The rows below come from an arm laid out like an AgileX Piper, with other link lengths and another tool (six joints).
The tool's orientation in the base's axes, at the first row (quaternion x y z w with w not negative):
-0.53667, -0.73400, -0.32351, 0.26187
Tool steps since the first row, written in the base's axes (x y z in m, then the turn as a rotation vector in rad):
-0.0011, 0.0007, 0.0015, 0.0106, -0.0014, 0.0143
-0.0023, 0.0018, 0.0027, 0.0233, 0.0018, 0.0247
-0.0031, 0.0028, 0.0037, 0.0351, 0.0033, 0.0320
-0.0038, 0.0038, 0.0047, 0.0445, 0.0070, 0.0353
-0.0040, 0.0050, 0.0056, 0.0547, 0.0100, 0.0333
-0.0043, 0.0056, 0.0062, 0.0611, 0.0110, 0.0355
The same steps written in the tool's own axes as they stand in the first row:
0.0018, -0.0006, -0.0004, 0.0066, 0.0126, -0.0108
0.0037, -0.0013, -0.0003, 0.0125, 0.0275, -0.0156
0.0053, -0.0016, -0.0002, 0.0154, 0.0405, -0.0197
0.0069, -0.0019, -0.0001, 0.0174, 0.0509, -0.0194
0.0083, -0.0017, 0.0003, 0.0149, 0.0610, -0.0162
0.0092, -0.0017, 0.0003, 0.0153, 0.0677, -0.0172

